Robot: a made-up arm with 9 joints.
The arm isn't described. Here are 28 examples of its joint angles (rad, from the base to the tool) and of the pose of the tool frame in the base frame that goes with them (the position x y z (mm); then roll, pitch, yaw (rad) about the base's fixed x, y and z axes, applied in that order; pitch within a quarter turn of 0, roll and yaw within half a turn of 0).
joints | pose
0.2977 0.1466 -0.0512 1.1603 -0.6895 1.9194 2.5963 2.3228 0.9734 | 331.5 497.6 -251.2 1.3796 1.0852 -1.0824
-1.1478 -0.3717 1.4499 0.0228 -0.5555 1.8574 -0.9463 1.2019 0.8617 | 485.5 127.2 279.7 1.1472 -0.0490 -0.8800
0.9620 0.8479 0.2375 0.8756 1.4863 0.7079 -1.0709 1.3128 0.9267 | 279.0 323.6 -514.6 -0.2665 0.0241 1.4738
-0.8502 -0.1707 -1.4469 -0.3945 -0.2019 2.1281 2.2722 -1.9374 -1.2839 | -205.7 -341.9 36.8 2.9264 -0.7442 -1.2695
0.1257 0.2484 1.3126 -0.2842 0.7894 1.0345 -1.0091 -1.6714 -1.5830 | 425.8 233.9 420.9 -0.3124 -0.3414 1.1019
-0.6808 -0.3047 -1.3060 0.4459 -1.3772 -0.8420 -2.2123 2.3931 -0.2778 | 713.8 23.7 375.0 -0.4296 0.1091 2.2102
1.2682 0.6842 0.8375 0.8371 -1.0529 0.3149 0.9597 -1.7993 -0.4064 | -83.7 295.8 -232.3 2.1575 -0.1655 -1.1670
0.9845 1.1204 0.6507 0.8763 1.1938 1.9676 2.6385 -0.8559 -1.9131 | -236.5 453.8 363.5 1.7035 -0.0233 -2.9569
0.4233 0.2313 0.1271 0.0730 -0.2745 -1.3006 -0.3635 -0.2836 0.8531 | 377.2 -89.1 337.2 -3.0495 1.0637 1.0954
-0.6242 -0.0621 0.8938 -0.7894 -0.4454 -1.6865 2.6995 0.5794 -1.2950 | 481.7 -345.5 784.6 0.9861 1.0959 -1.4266
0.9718 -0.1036 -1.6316 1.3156 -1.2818 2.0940 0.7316 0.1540 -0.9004 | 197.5 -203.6 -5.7 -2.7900 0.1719 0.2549
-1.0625 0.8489 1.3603 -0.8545 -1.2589 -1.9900 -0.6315 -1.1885 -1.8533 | -34.0 -20.7 341.2 -2.1190 -0.0106 -2.6743
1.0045 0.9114 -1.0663 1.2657 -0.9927 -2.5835 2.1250 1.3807 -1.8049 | -139.8 586.5 -152.3 2.3725 -1.2071 -1.8773
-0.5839 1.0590 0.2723 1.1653 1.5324 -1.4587 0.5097 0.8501 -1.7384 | 387.7 319.7 408.1 2.4578 -0.1865 2.8237
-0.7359 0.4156 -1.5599 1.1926 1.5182 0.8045 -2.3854 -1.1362 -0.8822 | 25.2 129.6 -141.5 -2.2512 -0.0065 2.1658
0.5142 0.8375 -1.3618 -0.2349 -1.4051 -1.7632 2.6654 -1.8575 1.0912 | -209.6 75.7 57.8 0.1851 0.1655 -1.1318
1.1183 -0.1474 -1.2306 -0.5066 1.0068 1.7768 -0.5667 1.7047 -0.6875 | 131.9 336.2 -162.5 -1.2396 -0.8038 -2.1096
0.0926 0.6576 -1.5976 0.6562 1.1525 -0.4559 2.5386 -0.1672 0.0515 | -170.3 -50.9 291.5 0.1027 0.1091 0.6351
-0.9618 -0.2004 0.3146 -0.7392 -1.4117 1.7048 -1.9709 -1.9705 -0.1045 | 164.1 -260.5 -186.9 2.5995 -0.4543 -0.4171
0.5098 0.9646 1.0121 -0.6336 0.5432 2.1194 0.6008 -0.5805 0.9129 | 190.1 50.9 68.9 0.8628 1.1892 1.8365
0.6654 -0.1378 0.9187 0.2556 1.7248 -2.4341 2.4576 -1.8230 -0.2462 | 7.6 18.2 -424.6 2.4359 -0.3407 -0.5818
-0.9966 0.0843 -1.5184 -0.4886 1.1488 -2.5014 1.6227 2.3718 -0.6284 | 51.2 -375.9 283.9 -0.3477 -0.5631 1.5739
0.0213 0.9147 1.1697 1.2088 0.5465 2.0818 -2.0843 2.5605 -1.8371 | -238.8 471.1 520.8 1.3175 0.4326 -1.1985
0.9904 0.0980 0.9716 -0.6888 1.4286 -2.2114 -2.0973 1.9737 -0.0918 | -459.3 25.5 -87.8 -0.9431 0.0170 -1.1158
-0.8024 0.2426 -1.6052 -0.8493 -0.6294 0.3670 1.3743 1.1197 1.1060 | 31.9 -328.9 607.9 2.6732 -0.6063 2.6067
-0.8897 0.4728 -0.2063 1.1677 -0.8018 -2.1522 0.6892 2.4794 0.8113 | -82.2 115.5 464.4 -1.2056 0.0226 -2.0960
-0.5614 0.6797 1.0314 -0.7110 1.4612 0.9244 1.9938 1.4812 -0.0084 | 619.1 76.5 -169.2 0.1627 -0.4149 2.4249
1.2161 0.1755 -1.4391 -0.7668 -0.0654 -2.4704 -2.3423 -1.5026 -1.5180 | 594.2 -441.3 -317.5 -1.4107 0.6864 -2.1359
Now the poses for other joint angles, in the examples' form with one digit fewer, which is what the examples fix.
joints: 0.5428 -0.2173 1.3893 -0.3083 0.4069 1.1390 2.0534 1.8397 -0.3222
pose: 433 -411 -355 1.675 -0.488 2.182
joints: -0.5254 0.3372 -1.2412 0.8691 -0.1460 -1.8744 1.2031 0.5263 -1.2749
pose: 405 303 249 2.998 -0.488 2.914
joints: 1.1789 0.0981 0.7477 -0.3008 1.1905 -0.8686 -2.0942 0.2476 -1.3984
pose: 264 -554 35 0.470 0.011 -3.007
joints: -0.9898 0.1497 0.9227 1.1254 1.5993 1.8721 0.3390 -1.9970 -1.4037
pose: 70 -103 287 -1.936 -0.161 -3.032
